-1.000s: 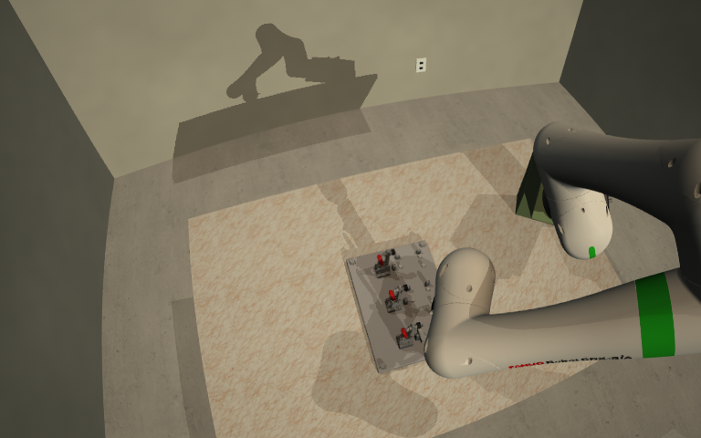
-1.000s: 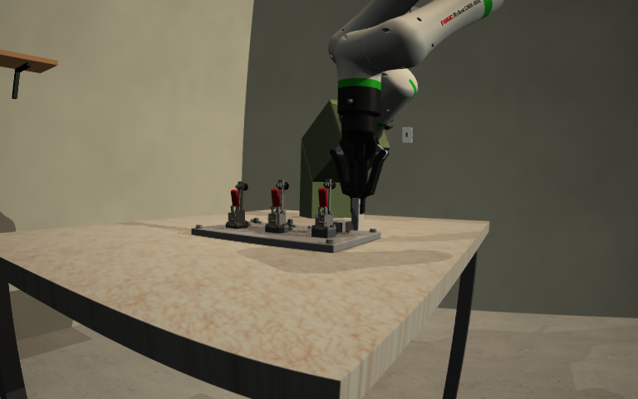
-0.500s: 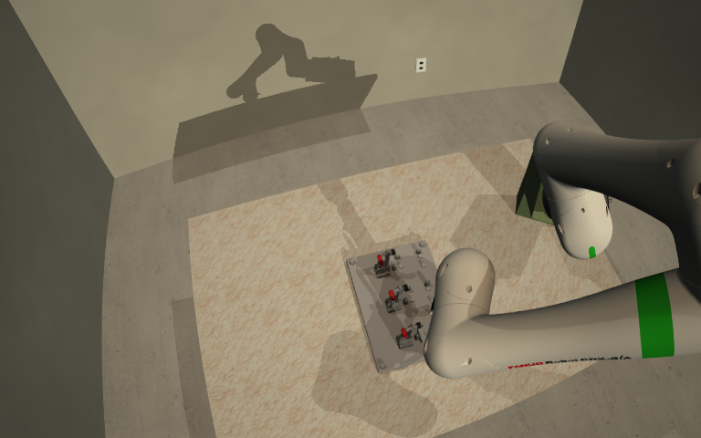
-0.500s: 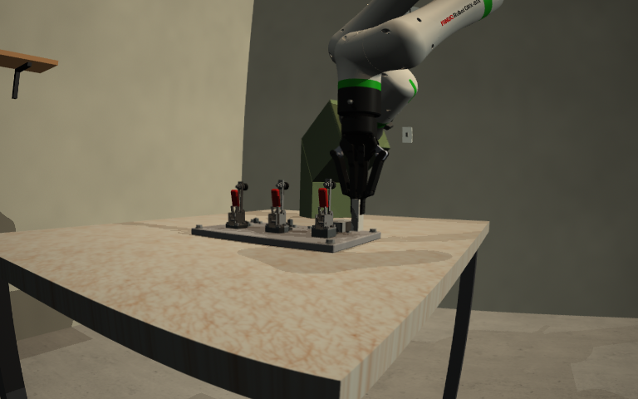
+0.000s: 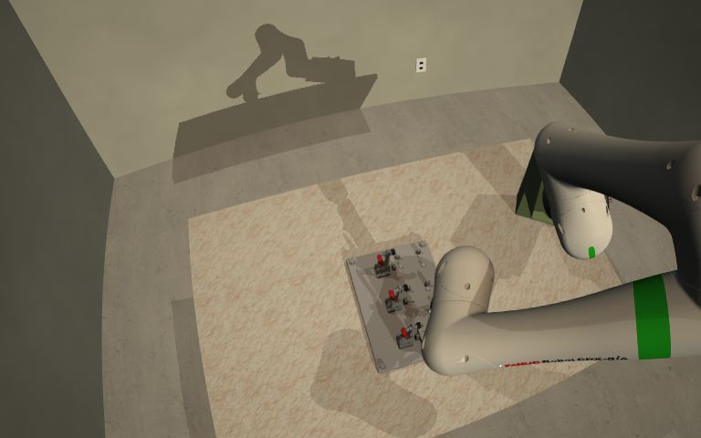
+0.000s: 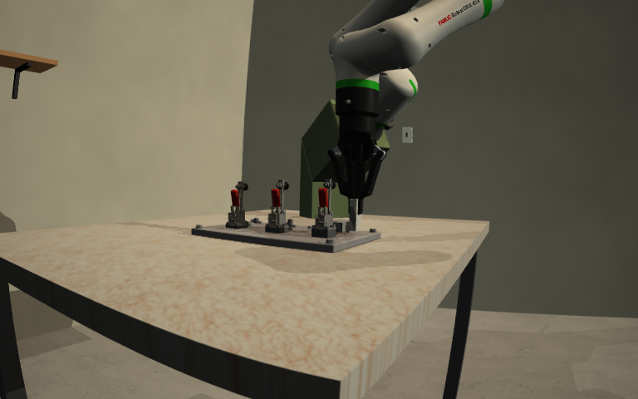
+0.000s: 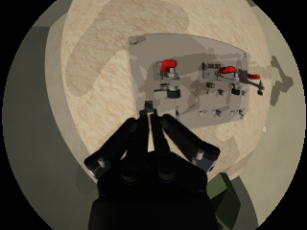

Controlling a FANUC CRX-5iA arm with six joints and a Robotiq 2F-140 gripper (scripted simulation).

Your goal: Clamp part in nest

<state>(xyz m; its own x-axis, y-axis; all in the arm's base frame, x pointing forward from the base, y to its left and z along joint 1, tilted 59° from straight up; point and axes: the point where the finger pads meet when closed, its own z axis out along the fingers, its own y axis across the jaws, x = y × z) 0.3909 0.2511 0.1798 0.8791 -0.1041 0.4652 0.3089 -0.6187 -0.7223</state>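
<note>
Now: the grey part 3 cm to the right of my hand, 2 cm below it and 1 cm ahead of it. Round my hand: grey fixture plate: 12 cm to the right, 9 cm ahead, 5 cm below.
</note>
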